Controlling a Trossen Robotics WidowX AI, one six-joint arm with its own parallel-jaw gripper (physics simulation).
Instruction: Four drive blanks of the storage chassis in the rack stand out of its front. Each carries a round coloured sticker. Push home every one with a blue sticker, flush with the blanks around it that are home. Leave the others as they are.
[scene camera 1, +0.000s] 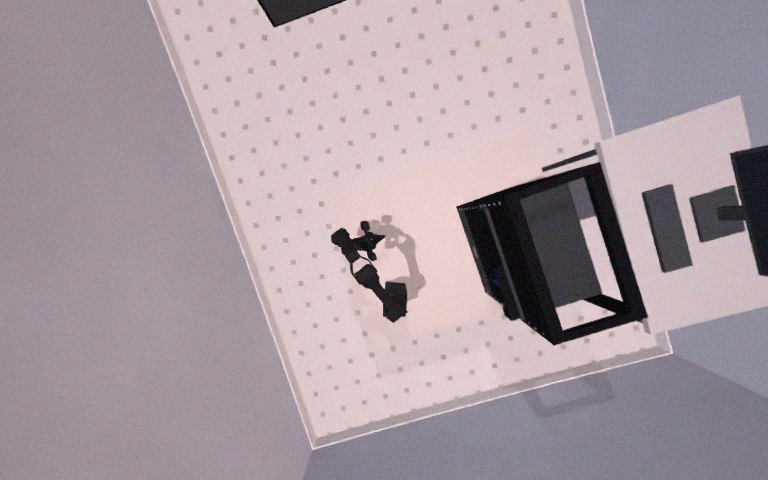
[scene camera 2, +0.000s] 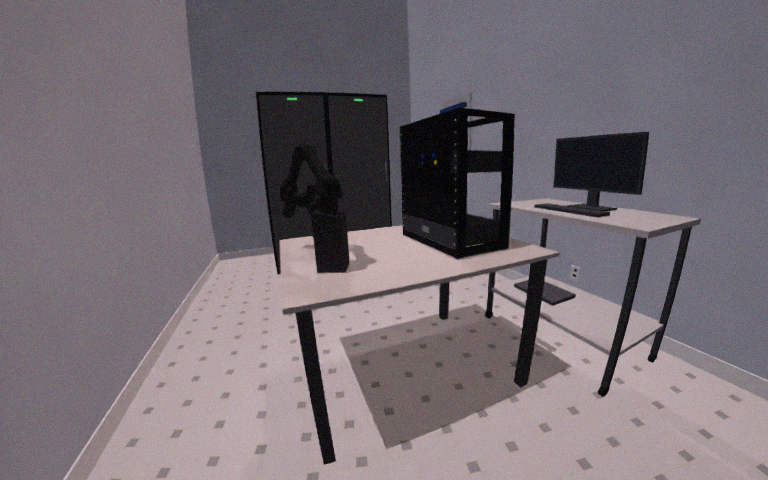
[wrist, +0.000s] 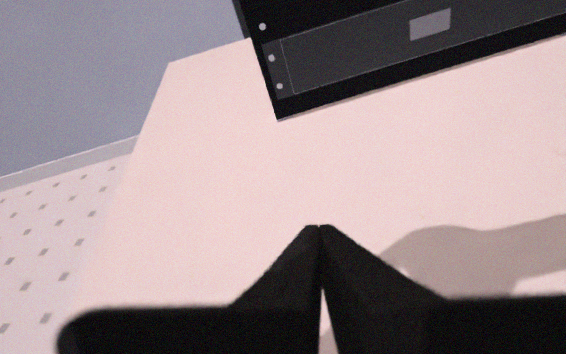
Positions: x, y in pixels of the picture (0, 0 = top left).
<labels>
The gripper (wrist: 318, 237): 0.12 m from the lens. A black rack (wrist: 307, 61): 0.52 m from the lens.
</labels>
